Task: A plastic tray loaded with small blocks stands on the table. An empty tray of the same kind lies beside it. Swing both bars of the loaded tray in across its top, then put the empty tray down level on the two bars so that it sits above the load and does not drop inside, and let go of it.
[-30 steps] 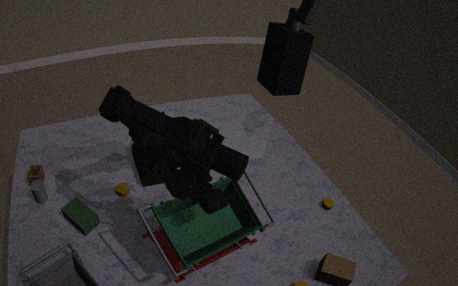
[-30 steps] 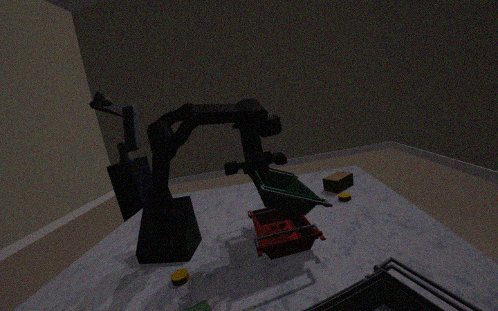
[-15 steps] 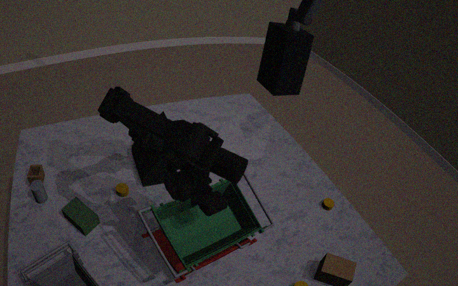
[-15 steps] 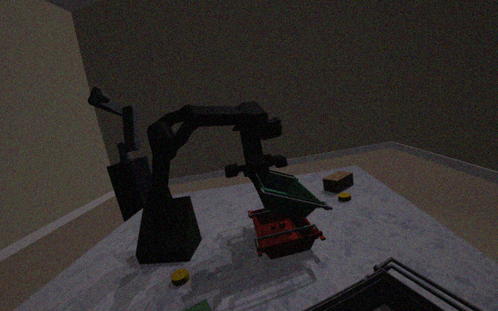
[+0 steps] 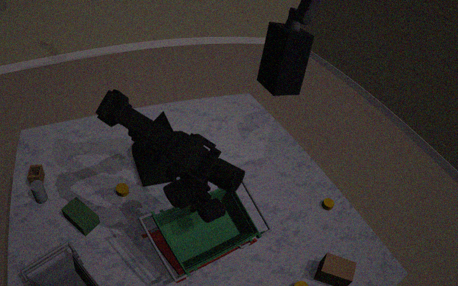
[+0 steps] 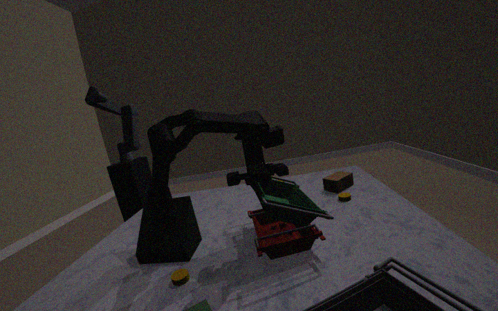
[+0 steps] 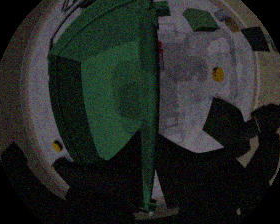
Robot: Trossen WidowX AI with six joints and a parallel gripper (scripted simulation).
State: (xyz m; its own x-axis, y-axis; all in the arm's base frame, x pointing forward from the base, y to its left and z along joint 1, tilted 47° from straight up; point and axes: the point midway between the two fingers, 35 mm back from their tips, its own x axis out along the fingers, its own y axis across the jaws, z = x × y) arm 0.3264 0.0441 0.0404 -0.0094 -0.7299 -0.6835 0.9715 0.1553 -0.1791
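Right now my gripper tip is 70 mm short of the green tray and 20 mm to the right of it. Also, from my gripper tip: green block (150 mm behind, 350 mm to the right, 130 mm below).
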